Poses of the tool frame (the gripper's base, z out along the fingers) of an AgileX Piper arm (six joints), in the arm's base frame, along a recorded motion.
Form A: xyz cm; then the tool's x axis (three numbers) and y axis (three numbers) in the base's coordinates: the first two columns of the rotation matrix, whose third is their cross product.
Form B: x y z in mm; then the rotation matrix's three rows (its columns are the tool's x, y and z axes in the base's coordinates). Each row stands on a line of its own. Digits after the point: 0 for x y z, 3 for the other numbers.
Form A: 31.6 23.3 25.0 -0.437 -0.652 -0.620 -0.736 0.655 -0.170
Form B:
316 233 250
-0.437 -0.736 0.517
-0.652 0.655 0.382
-0.620 -0.170 -0.766

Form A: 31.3 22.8 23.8 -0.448 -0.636 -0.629 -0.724 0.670 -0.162
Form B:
313 228 238
-0.448 -0.724 0.524
-0.636 0.670 0.383
-0.629 -0.162 -0.761

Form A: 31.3 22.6 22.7 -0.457 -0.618 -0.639 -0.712 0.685 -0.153
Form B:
313 226 227
-0.457 -0.712 0.532
-0.618 0.685 0.385
-0.639 -0.153 -0.753

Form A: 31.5 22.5 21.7 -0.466 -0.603 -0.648 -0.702 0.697 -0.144
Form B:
315 225 217
-0.466 -0.702 0.538
-0.603 0.697 0.388
-0.648 -0.144 -0.748

